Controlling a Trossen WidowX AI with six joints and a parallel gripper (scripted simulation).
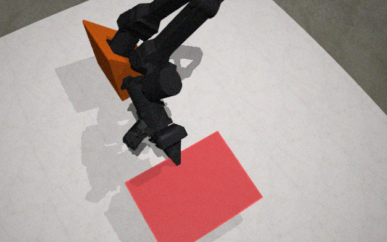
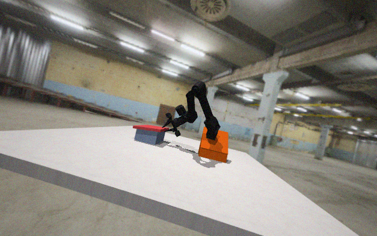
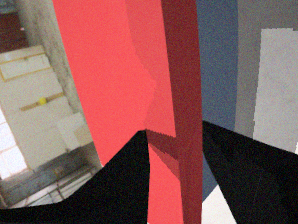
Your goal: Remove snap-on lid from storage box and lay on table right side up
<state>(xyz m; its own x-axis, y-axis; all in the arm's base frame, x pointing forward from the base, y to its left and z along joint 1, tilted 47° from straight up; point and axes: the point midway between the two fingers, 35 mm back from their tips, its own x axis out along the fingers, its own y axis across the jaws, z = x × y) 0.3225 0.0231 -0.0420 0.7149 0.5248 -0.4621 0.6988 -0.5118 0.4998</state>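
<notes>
My gripper tip is 80 mm short of the red lid. Also, from my gripper tip: storage box 80 mm ahead, 50 mm below.
</notes>
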